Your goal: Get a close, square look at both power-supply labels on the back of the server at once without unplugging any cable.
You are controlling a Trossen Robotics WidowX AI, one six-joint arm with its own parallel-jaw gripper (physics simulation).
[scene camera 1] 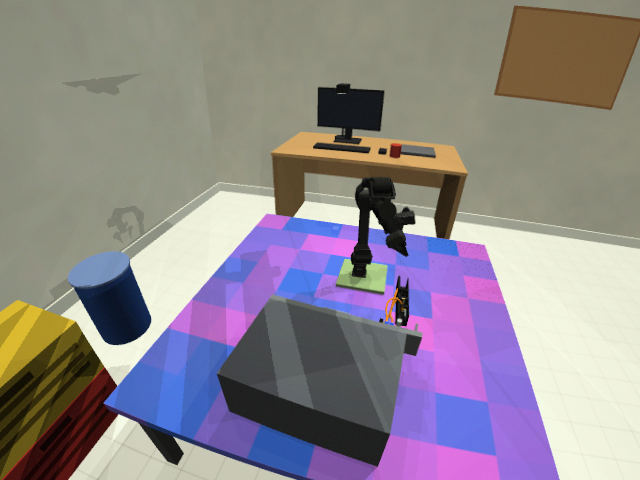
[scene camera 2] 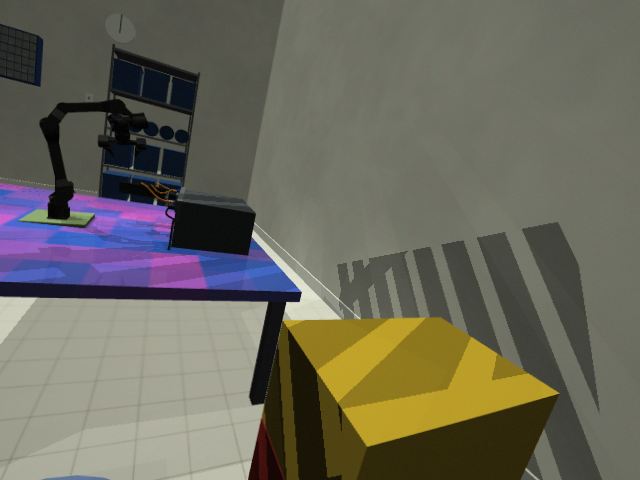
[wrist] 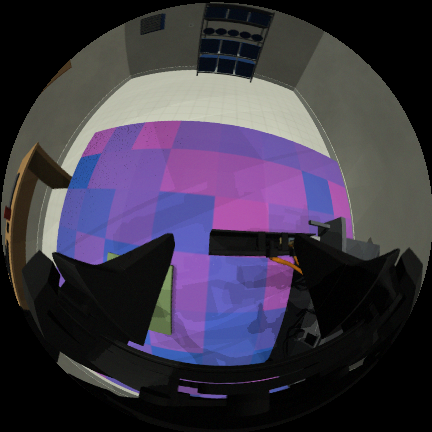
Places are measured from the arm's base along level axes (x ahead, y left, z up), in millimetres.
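Pixels of known places: gripper, between the fingertips: (scene camera 1: 406,250) (scene camera 2: 124,157) (wrist: 236,240); arm's base, origin of its link: (scene camera 1: 359,273) (scene camera 2: 58,217).
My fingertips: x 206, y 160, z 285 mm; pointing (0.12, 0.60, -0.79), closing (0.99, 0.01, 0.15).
Ahead of a thing's pixels: the offset from my fingertips to its top centre. "spot": to the spot under its first point. Level surfaces: height alone.
The dark grey server (scene camera 1: 320,356) (scene camera 2: 214,224) sits on the patterned table @(dz -296 mm) (scene camera 1: 460,377) (scene camera 2: 103,263), its back toward the arm. In the wrist view its dark back @(spot: dx +241, dy -180, dz -240 mm) (wrist: 295,310) shows steeply from the side, partly behind the right finger. Power-supply labels cannot be made out in any view. A black cable-management arm (scene camera 1: 402,299) (scene camera 2: 131,188) (wrist: 232,242) sticks out from the back, with orange cables @(spot: dx +177, dy -48, dz -101 mm) (scene camera 1: 388,305) (scene camera 2: 153,191) (wrist: 285,263) looping beside it. My gripper (scene camera 1: 403,251) (scene camera 2: 125,152) (wrist: 236,239) is open and empty, pointing down above and in front of the server's back.
The arm stands on a green base plate (scene camera 1: 376,281) (scene camera 2: 82,218) (wrist: 164,310). A grey bracket @(spot: dx +288, dy +36, dz -131 mm) (scene camera 1: 413,342) (wrist: 338,232) juts out at one rear corner of the server. A blue bin (scene camera 1: 116,310) and yellow box (scene camera 1: 38,322) (scene camera 2: 413,361) stand beside the table; a desk (scene camera 1: 289,147) stands behind.
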